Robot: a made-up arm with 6 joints. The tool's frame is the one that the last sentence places. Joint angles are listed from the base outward.
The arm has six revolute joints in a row. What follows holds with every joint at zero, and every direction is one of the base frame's.
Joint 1 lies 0.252 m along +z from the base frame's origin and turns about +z.
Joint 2 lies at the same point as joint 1 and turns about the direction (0, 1, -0.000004).
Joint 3 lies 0.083 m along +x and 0.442 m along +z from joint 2 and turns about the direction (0, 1, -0.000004).
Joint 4 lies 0.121 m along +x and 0.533 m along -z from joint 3 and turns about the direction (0, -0.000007, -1).
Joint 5 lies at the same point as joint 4 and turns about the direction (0, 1, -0.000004).
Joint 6 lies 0.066 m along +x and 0.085 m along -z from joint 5 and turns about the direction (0, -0.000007, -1).
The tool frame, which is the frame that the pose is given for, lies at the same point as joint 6; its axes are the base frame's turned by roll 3.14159, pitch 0 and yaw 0 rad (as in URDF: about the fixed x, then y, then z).
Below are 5 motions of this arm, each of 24 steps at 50 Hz.
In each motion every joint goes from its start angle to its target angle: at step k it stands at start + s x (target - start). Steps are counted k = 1, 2, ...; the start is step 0. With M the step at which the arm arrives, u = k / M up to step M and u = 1 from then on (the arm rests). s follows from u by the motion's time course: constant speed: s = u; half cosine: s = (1 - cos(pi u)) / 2; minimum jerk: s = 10 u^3 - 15 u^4 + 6 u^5.
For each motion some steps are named. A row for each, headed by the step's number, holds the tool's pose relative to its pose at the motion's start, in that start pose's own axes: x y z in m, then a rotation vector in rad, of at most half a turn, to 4 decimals.
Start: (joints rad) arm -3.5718 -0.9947 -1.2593 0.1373 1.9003 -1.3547
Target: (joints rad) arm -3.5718 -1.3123 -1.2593 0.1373 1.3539 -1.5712
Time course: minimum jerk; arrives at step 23
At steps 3, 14, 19, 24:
3: -0.0002 -0.0027 -0.0025 -0.0153 0.0031 -0.0047
14: -0.0116 -0.1219 -0.0932 -0.5960 0.0800 -0.1769
19: -0.0189 -0.1783 -0.1233 -0.8238 0.0899 -0.2386
24: -0.0202 -0.1874 -0.1275 -0.8585 0.0904 -0.2475

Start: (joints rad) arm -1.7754 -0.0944 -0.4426 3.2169 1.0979 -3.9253
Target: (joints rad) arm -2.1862 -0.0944 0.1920 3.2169 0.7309 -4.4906
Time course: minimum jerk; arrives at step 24
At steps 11, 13, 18, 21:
11: -0.1265 -0.0207 -0.1593 0.2135 -0.4023 -0.2260
13: -0.1536 -0.0304 -0.2270 0.3168 -0.5366 -0.2852
18: -0.1729 -0.0550 -0.3707 0.5669 -0.7769 -0.3590
21: -0.1695 -0.0628 -0.4098 0.6437 -0.8328 -0.3670

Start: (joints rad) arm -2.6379 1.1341 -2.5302 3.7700 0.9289 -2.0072
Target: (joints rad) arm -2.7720 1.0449 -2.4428 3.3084 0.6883 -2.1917
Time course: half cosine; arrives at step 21
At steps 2, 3, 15, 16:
2: 0.0023 -0.0005 0.0015 -0.0006 -0.0073 -0.0118
3: 0.0051 -0.0011 0.0032 -0.0013 -0.0162 -0.0264
15: 0.0919 -0.0197 0.0464 -0.0306 -0.2448 -0.4604
16: 0.0987 -0.0212 0.0491 -0.0335 -0.2598 -0.4933

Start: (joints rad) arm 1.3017 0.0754 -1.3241 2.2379 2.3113 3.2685
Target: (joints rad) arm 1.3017 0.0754 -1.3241 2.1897 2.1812 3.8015
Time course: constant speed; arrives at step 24
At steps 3, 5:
3: -0.0014 -0.0005 -0.0011 0.0018 -0.0168 0.0707
5: -0.0024 -0.0008 -0.0018 0.0025 -0.0280 0.1177

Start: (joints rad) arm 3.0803 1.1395 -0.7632 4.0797 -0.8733 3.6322
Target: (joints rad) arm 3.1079 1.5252 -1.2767 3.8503 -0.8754 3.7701
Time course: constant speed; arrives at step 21
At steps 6, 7, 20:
6: 0.0264 -0.0494 0.0062 -0.0219 0.0399 -0.0281
7: 0.0310 -0.0574 0.0076 -0.0254 0.0468 -0.0327
20: 0.0946 -0.1516 0.0337 -0.0667 0.1431 -0.0897

